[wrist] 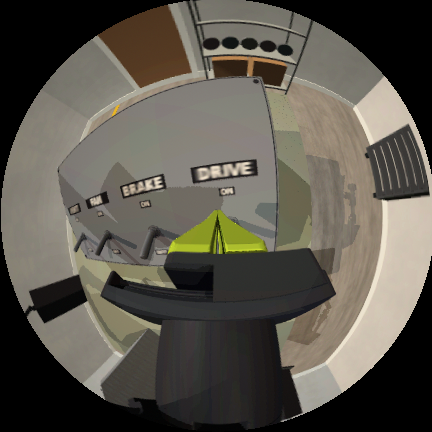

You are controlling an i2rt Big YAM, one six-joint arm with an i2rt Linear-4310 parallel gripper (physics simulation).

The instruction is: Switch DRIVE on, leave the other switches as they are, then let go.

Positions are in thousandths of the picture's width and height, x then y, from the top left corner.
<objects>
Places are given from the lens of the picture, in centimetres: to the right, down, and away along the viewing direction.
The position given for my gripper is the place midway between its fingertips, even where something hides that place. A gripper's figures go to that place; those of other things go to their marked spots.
my gripper (503, 497): 0, 0, 13
grey switch panel (378, 381): -7, -6, 15
</objects>
